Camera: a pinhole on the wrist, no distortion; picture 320 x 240 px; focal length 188.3 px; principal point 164.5 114.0 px. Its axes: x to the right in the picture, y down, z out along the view. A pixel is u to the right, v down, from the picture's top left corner.
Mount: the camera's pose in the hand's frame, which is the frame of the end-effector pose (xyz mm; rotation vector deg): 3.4 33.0 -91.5 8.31 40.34 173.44
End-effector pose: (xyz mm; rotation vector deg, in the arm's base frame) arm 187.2 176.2 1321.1 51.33 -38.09 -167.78
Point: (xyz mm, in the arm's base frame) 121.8 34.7 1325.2
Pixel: 76 15
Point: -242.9 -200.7 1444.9
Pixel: 41 9
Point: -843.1 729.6 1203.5
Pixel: outside the picture
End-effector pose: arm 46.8 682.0 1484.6 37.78 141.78 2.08
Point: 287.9 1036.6 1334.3
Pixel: 154 32
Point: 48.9 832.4 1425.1
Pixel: 70 83
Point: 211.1 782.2 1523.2
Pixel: 288 48
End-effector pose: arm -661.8 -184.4 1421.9 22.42 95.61 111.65
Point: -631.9 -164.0 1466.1
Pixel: 217 206
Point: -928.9 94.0 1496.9
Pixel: outside the picture
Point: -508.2 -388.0 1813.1
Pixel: outside the picture
